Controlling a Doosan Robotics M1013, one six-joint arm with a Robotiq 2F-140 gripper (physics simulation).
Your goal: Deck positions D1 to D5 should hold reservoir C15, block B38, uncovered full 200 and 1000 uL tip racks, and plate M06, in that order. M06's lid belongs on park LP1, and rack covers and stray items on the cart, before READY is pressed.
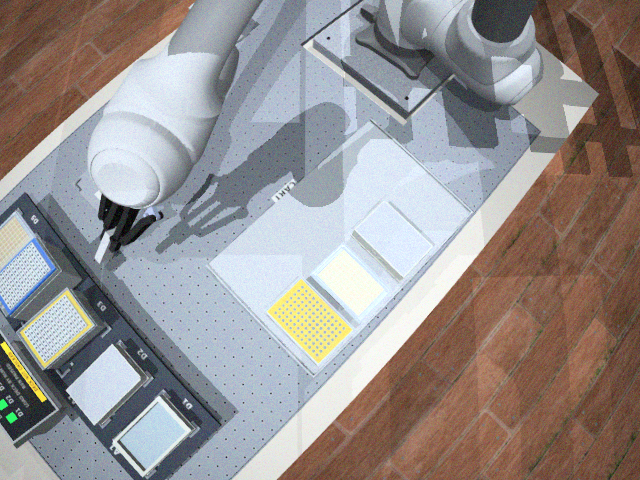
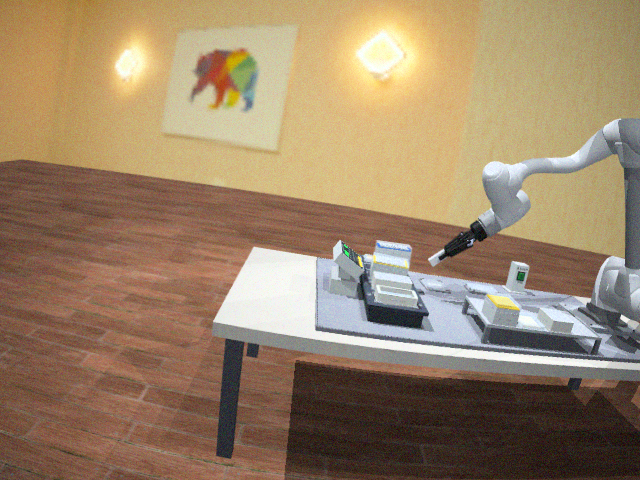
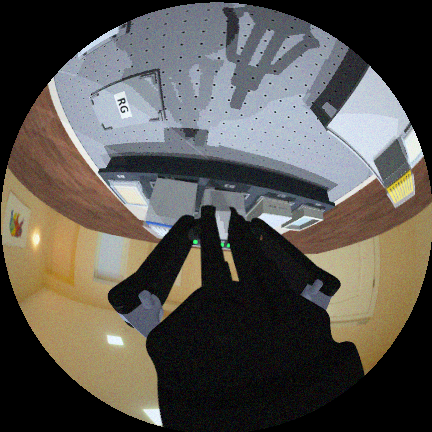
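Pixels of known places: gripper, fingertip midpoint: [image 1: 103, 257] [image 2: 430, 263] [image 3: 214, 201]; arm's base at its link origin: [image 1: 403, 40] [image 2: 602, 318].
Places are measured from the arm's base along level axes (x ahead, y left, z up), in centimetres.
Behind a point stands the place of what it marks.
Note:
My gripper [image 1: 103, 249] @(x 83.0, y -9.5, z 11.6 cm) [image 2: 437, 256] @(x 83.0, y -9.5, z 11.6 cm) [image 3: 214, 201] @(x 83.0, y -9.5, z 11.6 cm) is shut and empty, above the mat beside the D3-D4 side of the deck. A pale blue reservoir [image 1: 153, 436] @(x 101.3, y 17.3, z 5.6 cm) [image 2: 395, 296] @(x 102.5, y 21.2, z 6.8 cm) sits at D1 and a white block [image 1: 107, 384] @(x 99.4, y 5.5, z 8.2 cm) [image 2: 391, 281] @(x 101.4, y 8.9, z 7.9 cm) at D2. At D3 is a yellow-edged tip rack [image 1: 56, 328] @(x 98.2, y -7.6, z 11.2 cm). Beyond it, at D4, is a taller blue-edged tip rack [image 1: 25, 276] [image 3: 172, 199]; both show tip patterns, uncovered. A cream-topped plate [image 1: 14, 236] @(x 94.0, y -31.7, z 5.0 cm) [image 3: 128, 194] @(x 95.2, y -31.9, z 5.5 cm) is at D5. The READY button and M06's lid cannot be made out.
The cart [image 1: 248, 273] @(x 67.4, y 10.9, z 4.2 cm) holds a yellow perforated box [image 1: 310, 321] @(x 67.5, y 25.6, z 11.3 cm) [image 2: 501, 311] @(x 70.5, y 31.6, z 9.0 cm), a cream-topped plate-like item [image 1: 351, 281] @(x 56.7, y 26.5, z 5.9 cm) and a white box [image 1: 393, 240] @(x 46.4, y 27.9, z 8.4 cm) [image 2: 555, 319] @(x 49.2, y 32.2, z 8.3 cm). A tilted panel [image 1: 23, 382] @(x 110.5, y -6.6, z 9.4 cm) [image 2: 347, 258] @(x 115.7, y 1.1, z 11.6 cm) with green squares stands behind the deck. An RG label [image 3: 123, 104] @(x 73.0, y -26.3, z -0.9 cm) marks a spot. A small device [image 2: 516, 276] @(x 30.8, y -32.0, z 6.0 cm) stands farther back.

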